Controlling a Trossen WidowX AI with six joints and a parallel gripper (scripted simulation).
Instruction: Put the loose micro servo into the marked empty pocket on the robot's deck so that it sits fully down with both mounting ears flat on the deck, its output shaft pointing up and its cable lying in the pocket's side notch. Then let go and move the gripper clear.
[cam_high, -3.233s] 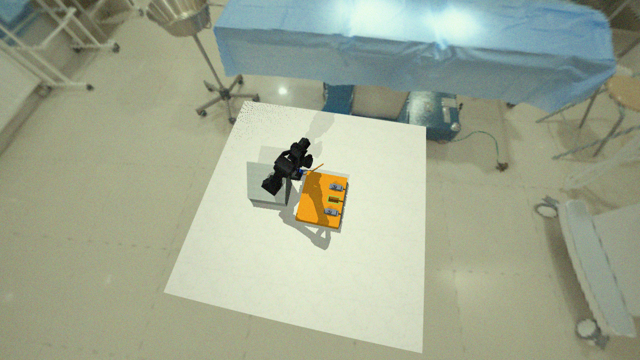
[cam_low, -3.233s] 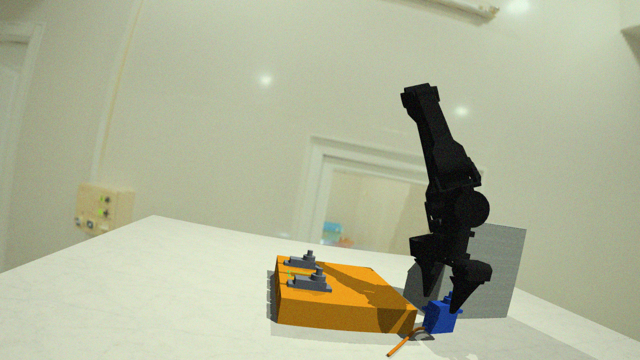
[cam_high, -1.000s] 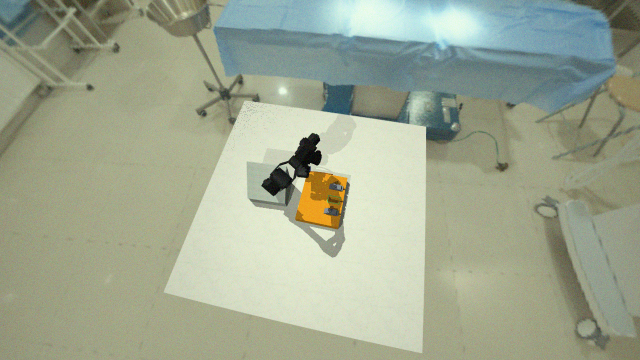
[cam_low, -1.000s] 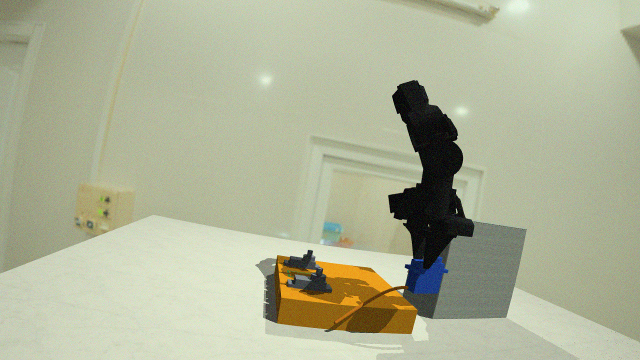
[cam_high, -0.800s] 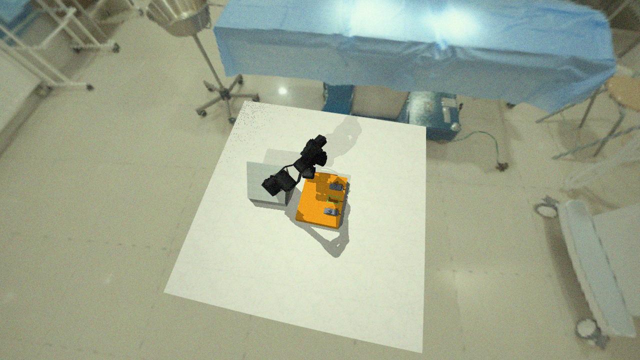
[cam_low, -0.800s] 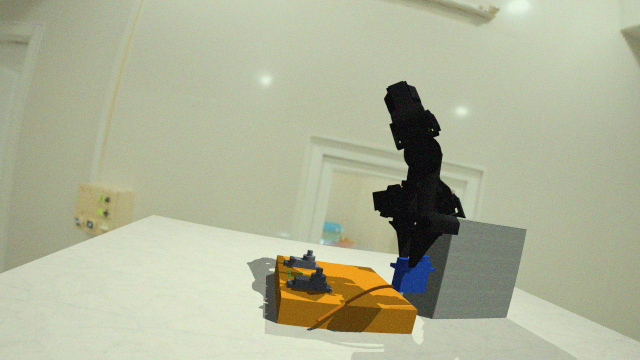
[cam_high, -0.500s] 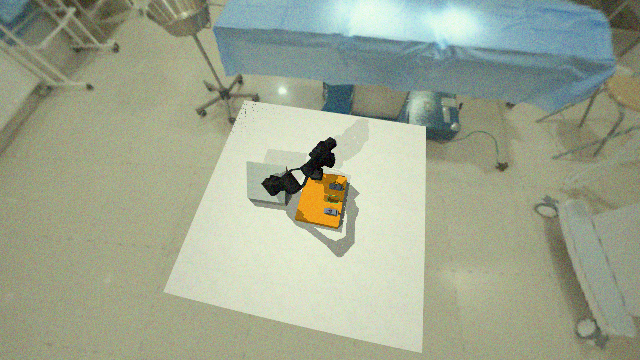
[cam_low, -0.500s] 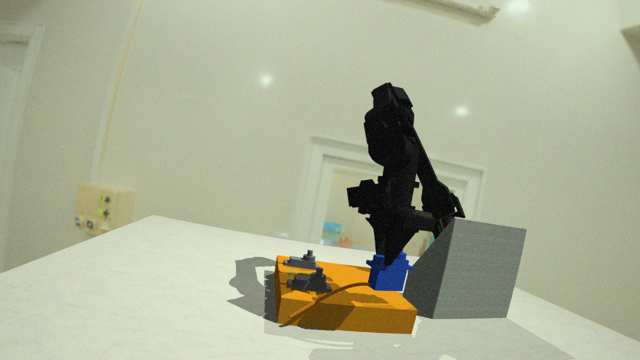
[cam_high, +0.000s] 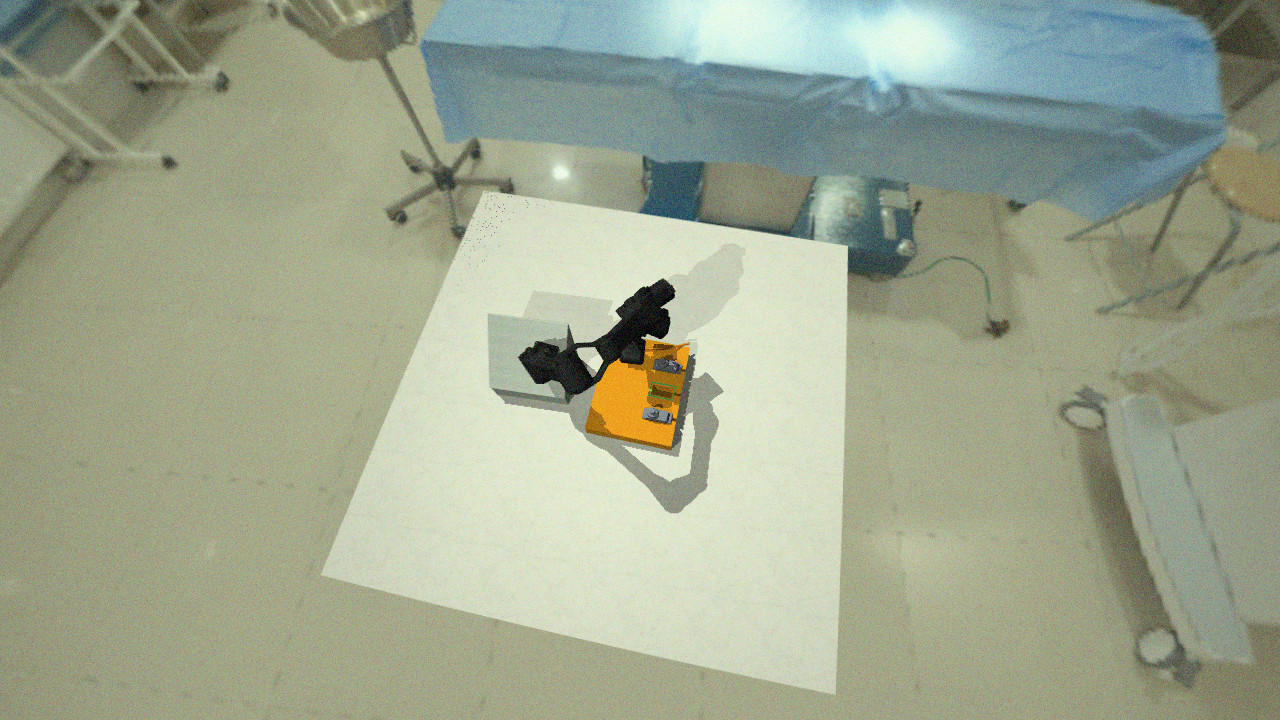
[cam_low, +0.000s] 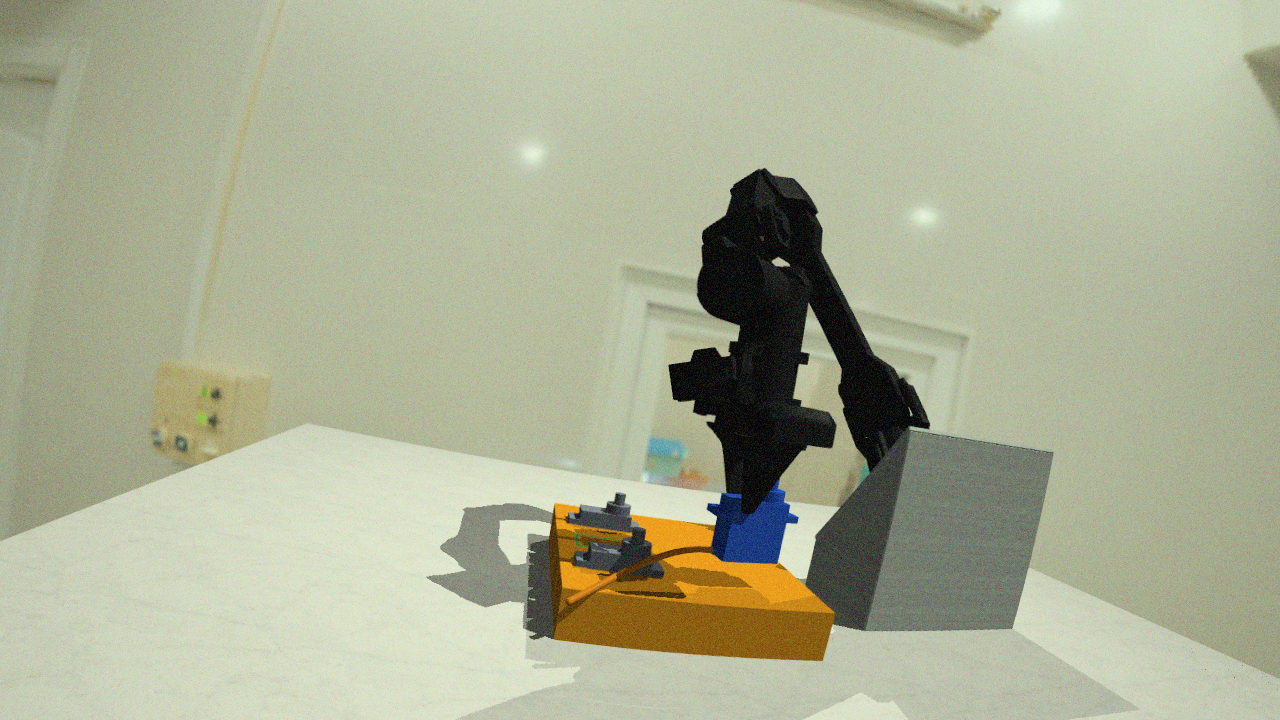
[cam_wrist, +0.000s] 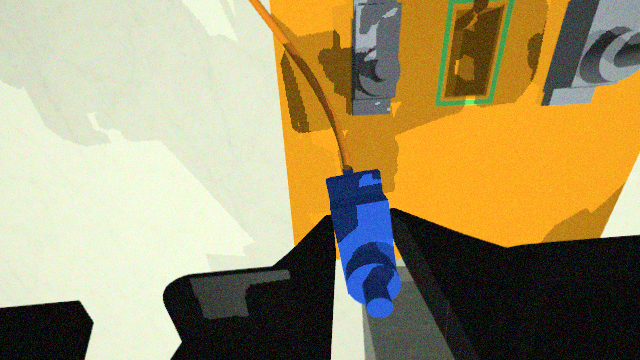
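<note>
Now: the orange deck 10 mm behind my gripper tip, 90 mm to the right of it and 100 mm below it.
</note>
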